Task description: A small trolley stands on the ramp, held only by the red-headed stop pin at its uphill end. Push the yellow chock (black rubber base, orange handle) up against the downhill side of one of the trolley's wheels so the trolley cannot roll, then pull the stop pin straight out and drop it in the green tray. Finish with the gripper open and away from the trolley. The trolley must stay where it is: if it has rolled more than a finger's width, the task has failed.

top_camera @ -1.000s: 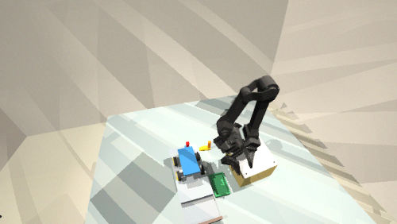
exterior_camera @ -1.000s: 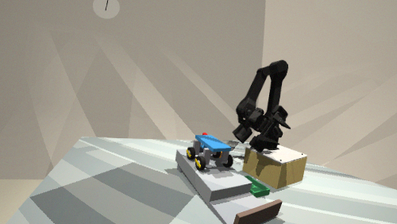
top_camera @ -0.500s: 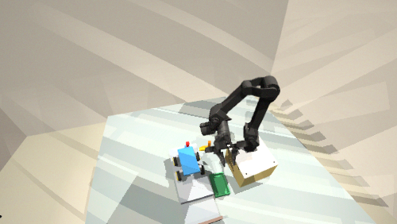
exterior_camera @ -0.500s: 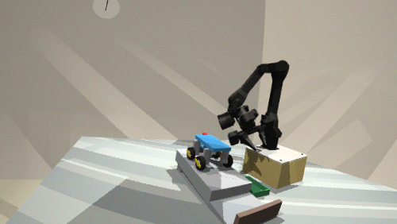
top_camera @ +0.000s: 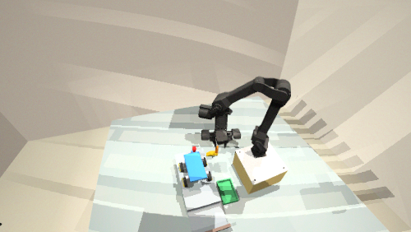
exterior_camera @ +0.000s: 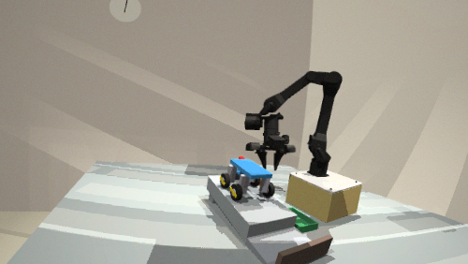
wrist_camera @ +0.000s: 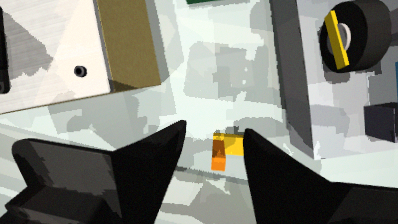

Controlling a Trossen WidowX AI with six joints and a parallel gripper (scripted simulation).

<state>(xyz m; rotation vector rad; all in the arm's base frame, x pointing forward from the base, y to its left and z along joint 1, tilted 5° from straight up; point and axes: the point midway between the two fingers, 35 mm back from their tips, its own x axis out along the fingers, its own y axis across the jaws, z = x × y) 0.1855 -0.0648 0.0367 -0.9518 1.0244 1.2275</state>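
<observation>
My gripper tip is 30 mm short of the yellow chock, 50 mm to the left of it and 90 mm above it. The rest, counted from my gripper tip: blue-topped trolley 140 mm ahead, 110 mm to the left; then red-headed stop pin 130 mm ahead, 10 mm to the left, 10 mm above; then grey ramp 140 mm ahead, 120 mm to the left, 70 mm below.
</observation>
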